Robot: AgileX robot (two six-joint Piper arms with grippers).
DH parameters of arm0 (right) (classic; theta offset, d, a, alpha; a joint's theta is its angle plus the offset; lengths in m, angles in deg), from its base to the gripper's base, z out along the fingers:
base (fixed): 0 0 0 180
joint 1: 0 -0.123 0 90
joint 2: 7.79 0 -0.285 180
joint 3: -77.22 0 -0.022 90
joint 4: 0 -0.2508 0 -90
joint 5: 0 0 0.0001 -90
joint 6: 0 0.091 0 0
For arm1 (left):
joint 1: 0 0.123 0 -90
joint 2: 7.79 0 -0.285 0
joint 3: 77.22 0 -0.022 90
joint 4: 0 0.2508 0 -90
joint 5: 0 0 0.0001 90
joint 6: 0 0.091 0 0
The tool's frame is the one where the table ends.
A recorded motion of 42 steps. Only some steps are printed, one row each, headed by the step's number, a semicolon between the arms.
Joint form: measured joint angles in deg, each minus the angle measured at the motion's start. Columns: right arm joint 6, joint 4, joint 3, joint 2, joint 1, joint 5; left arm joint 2, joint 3, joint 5, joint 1, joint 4, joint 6.
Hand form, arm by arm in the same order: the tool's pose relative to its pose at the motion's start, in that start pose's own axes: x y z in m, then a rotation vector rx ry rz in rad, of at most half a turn. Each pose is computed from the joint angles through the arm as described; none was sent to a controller.
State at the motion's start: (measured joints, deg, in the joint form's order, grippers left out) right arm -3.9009 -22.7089 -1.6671 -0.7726 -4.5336 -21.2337; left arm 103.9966 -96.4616 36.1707 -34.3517 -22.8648 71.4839
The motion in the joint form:
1: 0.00 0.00 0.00 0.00 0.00 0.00; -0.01 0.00 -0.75 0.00 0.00 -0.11
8: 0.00 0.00 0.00 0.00 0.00 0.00; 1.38 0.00 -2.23 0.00 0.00 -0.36
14: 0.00 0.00 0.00 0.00 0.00 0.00; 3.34 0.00 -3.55 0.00 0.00 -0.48
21: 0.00 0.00 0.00 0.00 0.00 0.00; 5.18 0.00 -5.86 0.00 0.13 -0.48
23: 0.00 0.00 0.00 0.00 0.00 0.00; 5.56 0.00 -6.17 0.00 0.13 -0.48
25: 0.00 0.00 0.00 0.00 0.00 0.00; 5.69 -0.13 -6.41 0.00 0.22 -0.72
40: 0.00 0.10 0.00 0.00 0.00 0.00; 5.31 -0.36 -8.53 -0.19 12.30 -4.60
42: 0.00 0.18 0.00 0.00 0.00 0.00; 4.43 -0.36 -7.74 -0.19 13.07 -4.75
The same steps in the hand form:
1: 0.0000 0.0000 0.0000 0.0000 0.0000 0.0000; -0.0004 0.0011 -0.0001 -0.0125 -0.0043 -0.0019
8: 0.0000 0.0000 0.0000 0.0000 0.0000 0.0000; 0.0040 0.0007 0.0101 -0.0183 0.0019 -0.0117
14: 0.0000 0.0000 0.0000 0.0000 0.0000 0.0000; 0.0108 -0.0016 0.0244 -0.0138 0.0150 -0.0212
21: 0.0000 0.0000 0.0000 0.0000 0.0000 0.0000; 0.0170 -0.0024 0.0376 -0.0277 0.0228 -0.0257
23: 0.0000 0.0000 0.0000 0.0000 0.0000 0.0000; 0.0184 -0.0029 0.0403 -0.0278 0.0251 -0.0270
25: 0.0000 0.0000 0.0000 0.0000 0.0000 0.0000; 0.0184 -0.0023 0.0409 -0.0320 0.0245 -0.0298
40: 0.0000 -0.0001 0.0000 0.0006 0.0000 -0.0016; 0.0220 0.0052 0.0370 -0.1070 0.1004 0.0907
42: 0.0000 -0.0001 0.0000 0.0011 0.0001 -0.0029; 0.0196 0.0066 0.0307 -0.1094 0.1039 0.1012

